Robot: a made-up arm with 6 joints.
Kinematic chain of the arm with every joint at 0, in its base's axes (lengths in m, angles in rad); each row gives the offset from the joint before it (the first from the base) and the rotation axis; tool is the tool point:
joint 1: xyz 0 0 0.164 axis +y
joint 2: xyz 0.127 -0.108 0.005 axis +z
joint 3: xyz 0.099 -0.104 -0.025 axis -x
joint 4: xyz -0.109 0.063 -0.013 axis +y
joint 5: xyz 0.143 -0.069 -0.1 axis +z
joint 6: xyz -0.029 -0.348 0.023 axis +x
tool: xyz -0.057 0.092 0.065
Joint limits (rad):
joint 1: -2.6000..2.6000
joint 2: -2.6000..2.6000
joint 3: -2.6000..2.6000
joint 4: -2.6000..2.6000
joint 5: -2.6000..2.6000
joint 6: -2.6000..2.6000
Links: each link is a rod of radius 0.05 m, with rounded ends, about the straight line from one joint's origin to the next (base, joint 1, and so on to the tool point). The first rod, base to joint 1, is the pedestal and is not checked.
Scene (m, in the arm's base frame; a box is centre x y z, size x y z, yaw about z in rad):
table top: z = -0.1
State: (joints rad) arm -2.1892 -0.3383 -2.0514 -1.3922 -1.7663 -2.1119
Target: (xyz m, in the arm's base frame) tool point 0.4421 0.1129 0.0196
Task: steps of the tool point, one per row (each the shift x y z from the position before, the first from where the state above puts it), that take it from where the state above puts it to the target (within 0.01 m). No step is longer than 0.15 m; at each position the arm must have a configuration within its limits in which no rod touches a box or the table.
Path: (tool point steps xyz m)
1: 0.0747 0.0905 0.0864
2: 0.1127 0.0749 0.0468
3: 0.1298 0.0542 0.0019
4: 0.1282 0.0321 -0.0387
5: 0.1135 0.0126 -0.0688
6: 0.0921 -0.0014 -0.0865
7: 0.0697 -0.0078 -0.0934
8: 0.0487 -0.0067 -0.0925

